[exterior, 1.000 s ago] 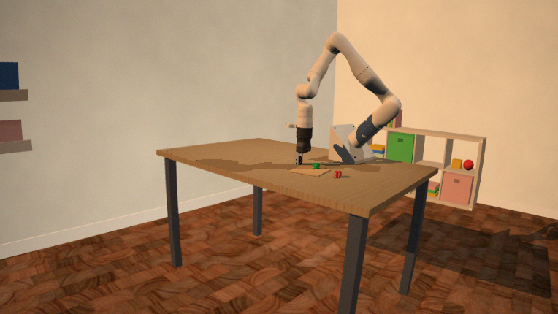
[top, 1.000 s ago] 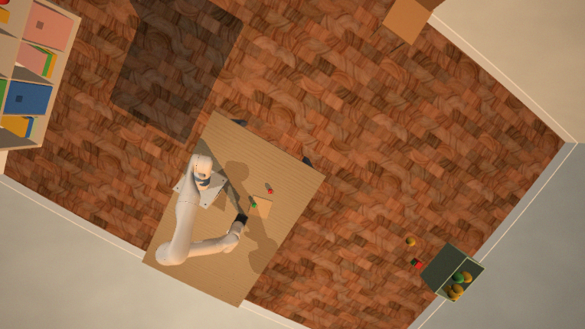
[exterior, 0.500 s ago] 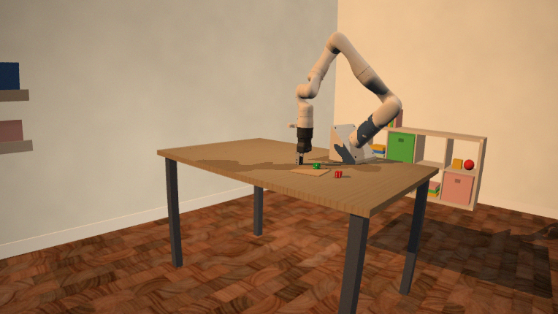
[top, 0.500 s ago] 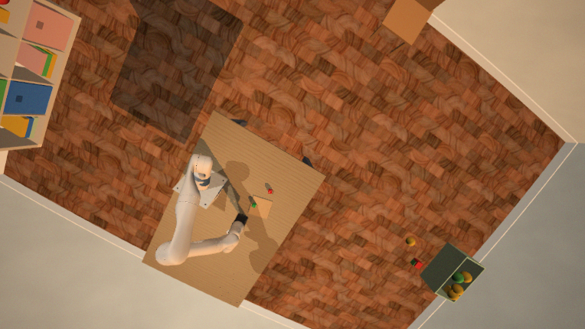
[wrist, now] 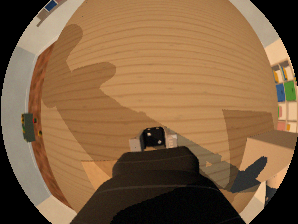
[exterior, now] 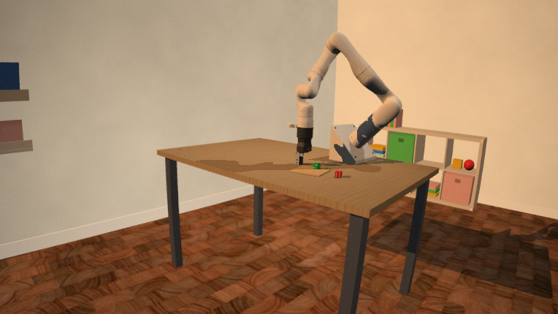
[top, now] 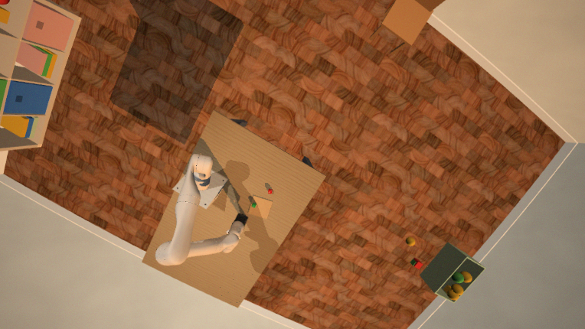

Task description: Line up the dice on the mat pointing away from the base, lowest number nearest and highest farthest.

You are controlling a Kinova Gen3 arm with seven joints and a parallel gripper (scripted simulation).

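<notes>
Now: the tan mat 120 mm to the left of my hand, 70 mm ahead of it and 20 mm below it. From my hand the other things lie so: red die (270 mm to the left, 70 mm ahead, 10 mm below); then black die (10 mm below); then green die (120 mm to the left, 30 mm ahead).
</notes>
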